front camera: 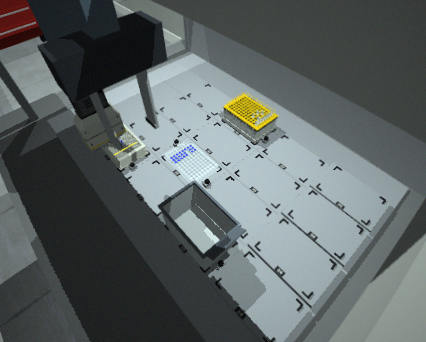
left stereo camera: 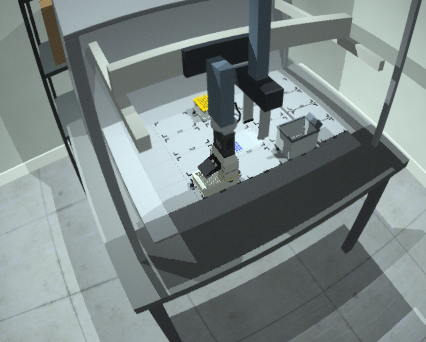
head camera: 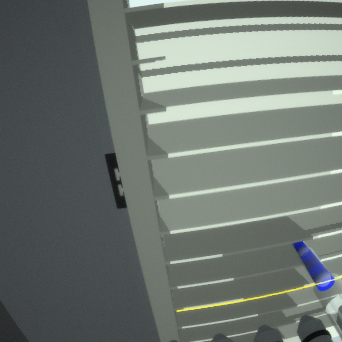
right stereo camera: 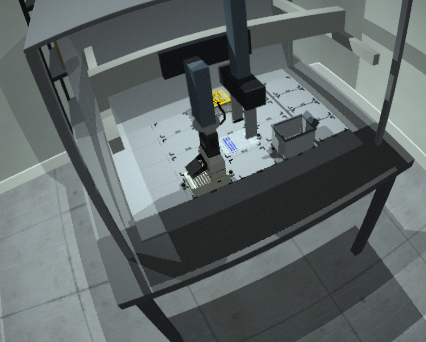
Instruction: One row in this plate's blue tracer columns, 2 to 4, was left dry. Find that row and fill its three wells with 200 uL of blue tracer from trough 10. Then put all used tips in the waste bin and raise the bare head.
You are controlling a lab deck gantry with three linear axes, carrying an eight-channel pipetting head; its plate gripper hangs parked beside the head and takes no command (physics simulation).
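Note:
The pipetting head (front camera: 100, 131) (left stereo camera: 228, 162) (right stereo camera: 215, 162) is low over the pale trough block (front camera: 134, 158) (head camera: 131, 190) (left stereo camera: 220, 188) (right stereo camera: 202, 189). One tip (head camera: 314, 267) with blue inside reaches down among the troughs; its depth is unclear. The clear plate (front camera: 200, 170) (right stereo camera: 245, 142) shows blue wells in two groups with a gap between them; the left stereo view shows part of them. The grey waste bin (front camera: 215, 209) (left stereo camera: 296, 146) (right stereo camera: 296, 145) stands beside the plate. My parked gripper (front camera: 135, 134) (left stereo camera: 256, 129) (right stereo camera: 244, 128) hangs open near the plate, its fingers apart and empty.
A yellow tip rack (front camera: 248, 111) (left stereo camera: 201, 103) (right stereo camera: 220, 98) stands at the back of the deck, partly hidden by the head's column in the right stereo view. A thin yellow line (head camera: 240, 301) runs along one trough. Dark clamp knobs stand beside the labware.

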